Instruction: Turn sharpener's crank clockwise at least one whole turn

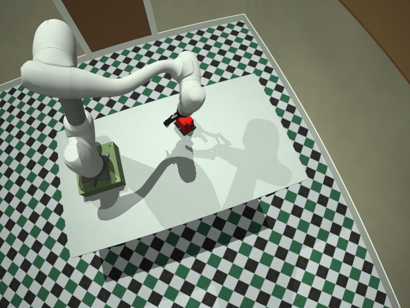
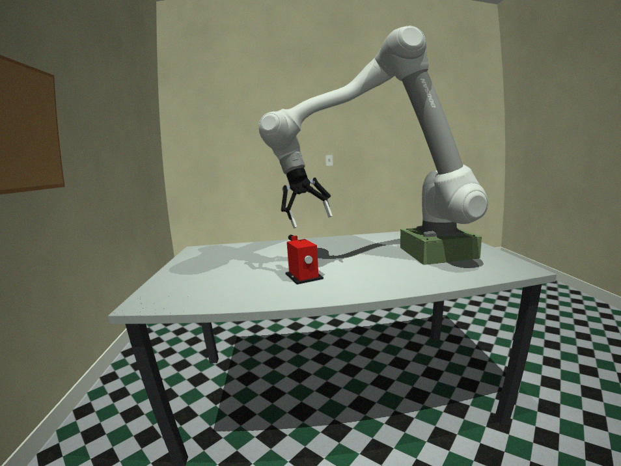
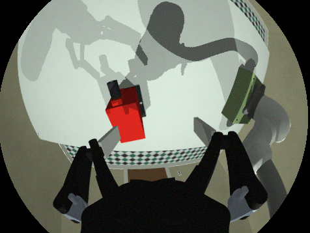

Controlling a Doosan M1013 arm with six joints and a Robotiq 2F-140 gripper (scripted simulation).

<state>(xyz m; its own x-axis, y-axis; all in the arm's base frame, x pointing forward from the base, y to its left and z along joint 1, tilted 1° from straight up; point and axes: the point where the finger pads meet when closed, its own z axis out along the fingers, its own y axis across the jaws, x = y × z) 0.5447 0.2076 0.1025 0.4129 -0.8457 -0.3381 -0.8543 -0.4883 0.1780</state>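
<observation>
The dark crank knob lies 90 mm ahead of my hand, 70 mm below it and 20 mm to the right of it.
</observation>
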